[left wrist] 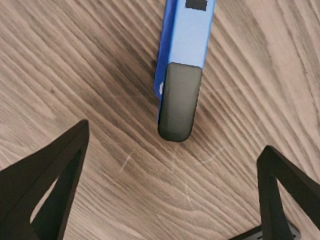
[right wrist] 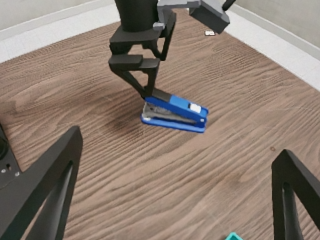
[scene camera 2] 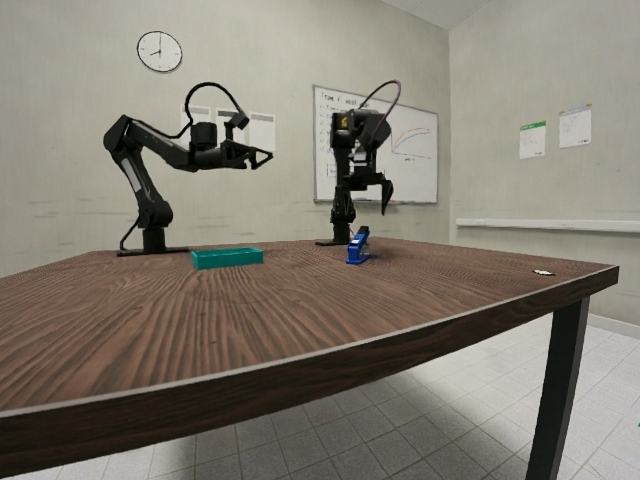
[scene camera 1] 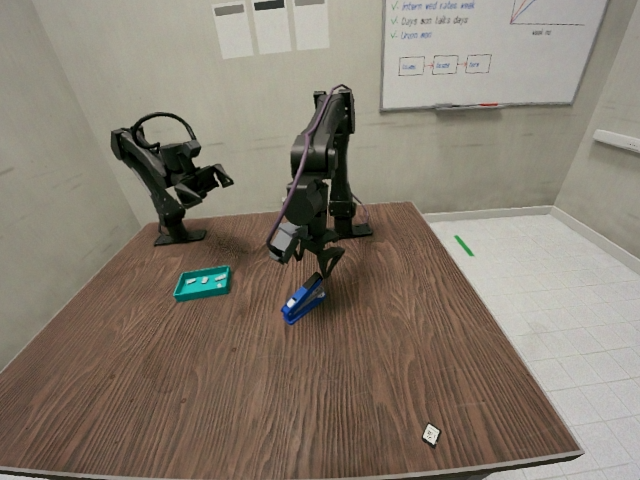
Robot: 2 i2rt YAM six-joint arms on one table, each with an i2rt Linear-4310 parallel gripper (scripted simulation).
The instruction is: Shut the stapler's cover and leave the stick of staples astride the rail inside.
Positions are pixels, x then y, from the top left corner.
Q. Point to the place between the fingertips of my left gripper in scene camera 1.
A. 311, 269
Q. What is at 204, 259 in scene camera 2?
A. A teal tray.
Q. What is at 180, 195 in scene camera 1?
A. My right gripper.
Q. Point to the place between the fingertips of my left gripper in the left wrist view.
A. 178, 141
